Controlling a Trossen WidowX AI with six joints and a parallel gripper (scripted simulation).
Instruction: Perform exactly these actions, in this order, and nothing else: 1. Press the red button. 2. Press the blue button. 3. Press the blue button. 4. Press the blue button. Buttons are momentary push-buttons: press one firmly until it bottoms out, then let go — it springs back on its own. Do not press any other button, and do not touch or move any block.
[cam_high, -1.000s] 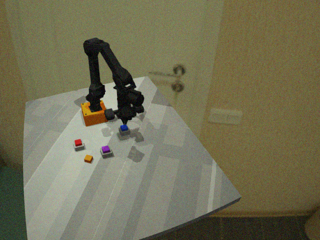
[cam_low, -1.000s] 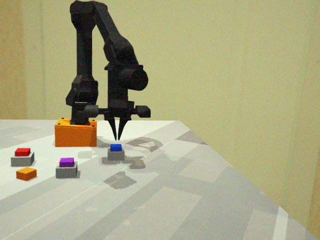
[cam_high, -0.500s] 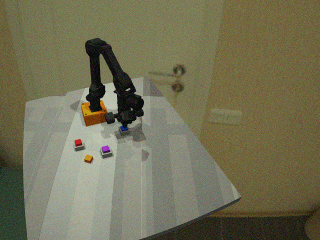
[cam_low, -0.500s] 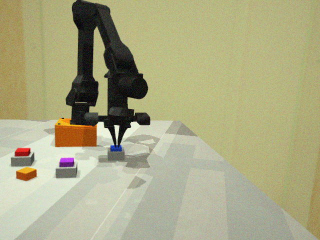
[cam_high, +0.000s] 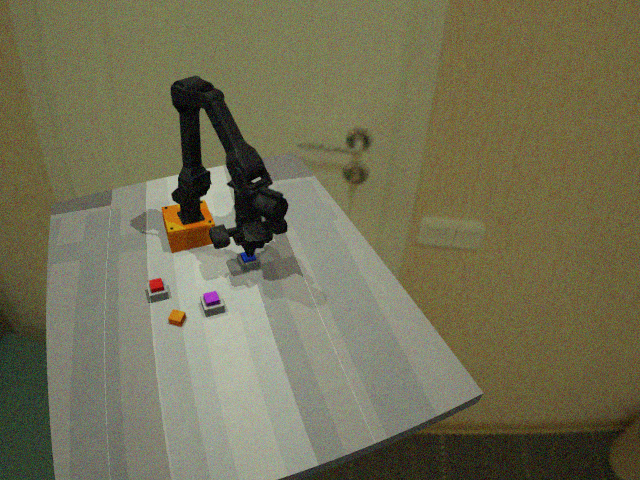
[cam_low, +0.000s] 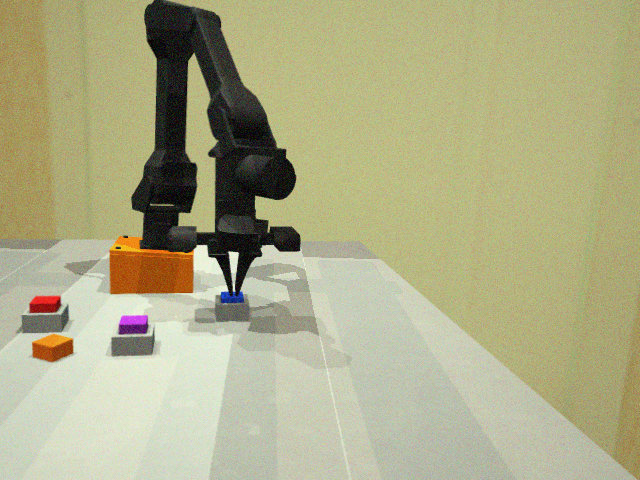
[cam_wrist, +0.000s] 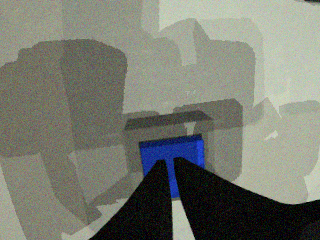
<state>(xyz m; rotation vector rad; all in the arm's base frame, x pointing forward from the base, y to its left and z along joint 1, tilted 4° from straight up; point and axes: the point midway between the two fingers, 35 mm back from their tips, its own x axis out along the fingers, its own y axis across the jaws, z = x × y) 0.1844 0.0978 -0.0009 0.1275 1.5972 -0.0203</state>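
The blue button lies 1 cm below my gripper tip. Also, from my gripper tip: purple button: 14 cm to the right, 10 cm ahead; orange block: 24 cm to the right, 10 cm ahead, 2 cm below; red button: 25 cm to the right.
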